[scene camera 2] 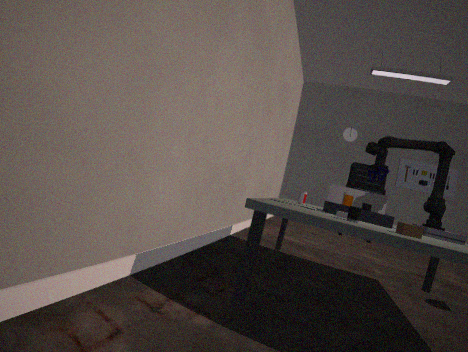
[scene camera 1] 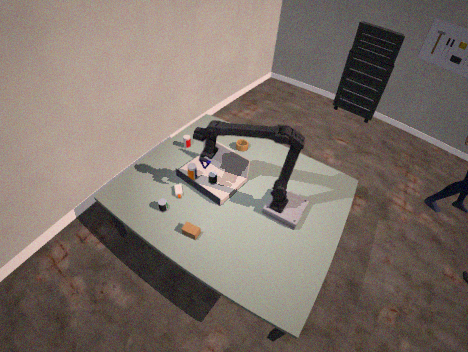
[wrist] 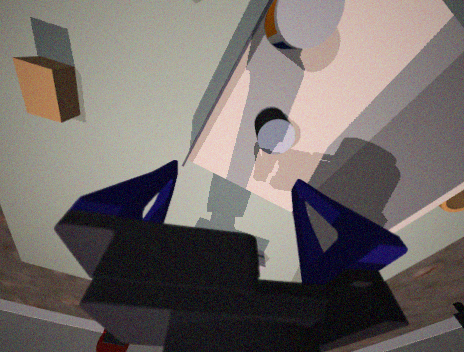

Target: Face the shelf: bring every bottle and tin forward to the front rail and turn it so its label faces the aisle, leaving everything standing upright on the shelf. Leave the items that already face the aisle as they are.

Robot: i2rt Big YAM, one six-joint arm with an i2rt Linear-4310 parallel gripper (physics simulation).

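Seen in the pictures: gripper, fingertip midpoint: [scene camera 2: 375, 181] [scene camera 1: 207, 163] [wrist: 237, 176]; arm's base at its link origin: [scene camera 2: 432, 228] [scene camera 1: 278, 204].
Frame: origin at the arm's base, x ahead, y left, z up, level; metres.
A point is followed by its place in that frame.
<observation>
The shelf [scene camera 1: 200, 188] @(z -0.014, x 0.480, y 0.167 m) [wrist: 220, 85] @(z 0.013, x 0.474, y 0.168 m) is a pale, low-walled unit with a dark front rail. An orange bottle with a grey top [scene camera 1: 191, 172] @(z 0.064, x 0.566, y 0.147 m) [scene camera 2: 348, 200] @(z 0.046, x 0.582, y 0.151 m) [wrist: 310, 20] @(z 0.093, x 0.575, y 0.117 m) stands upright near the rail; orange and some dark blue show on its side in the wrist view. A small black tin with a grey top [scene camera 1: 213, 177] @(z 0.051, x 0.433, y 0.089 m) [scene camera 2: 366, 206] @(z 0.037, x 0.460, y 0.095 m) [wrist: 276, 135] @(z 0.054, x 0.455, y 0.071 m) stands upright on the shelf, a little back from the rail. Which way its label faces cannot be told. My gripper [scene camera 1: 205, 164] @(z 0.191, x 0.450, y 0.129 m) [scene camera 2: 378, 172] [wrist: 237, 176] @(z 0.191, x 0.450, y 0.129 m) is open and empty above the shelf, with the tin beyond its fingertips in the wrist view.
Around the shelf on the table are a red-and-white can [scene camera 1: 187, 141] @(z 0.015, x 0.842, y -0.137 m) [scene camera 2: 305, 198] @(z -0.005, x 0.839, y -0.142 m), a white item with an orange end [scene camera 1: 178, 190] @(z -0.026, x 0.591, y 0.259 m), a dark can [scene camera 1: 162, 204] @(z 0.015, x 0.569, y 0.428 m), an orange-brown block [scene camera 1: 191, 230] @(z -0.003, x 0.324, y 0.457 m) [scene camera 2: 409, 230] @(z -0.029, x 0.349, y 0.480 m) [wrist: 47, 90] @(z -0.003, x 0.346, y 0.433 m) and an orange ring-shaped item [scene camera 1: 242, 149] @(z -0.033, x 0.476, y -0.363 m).
</observation>
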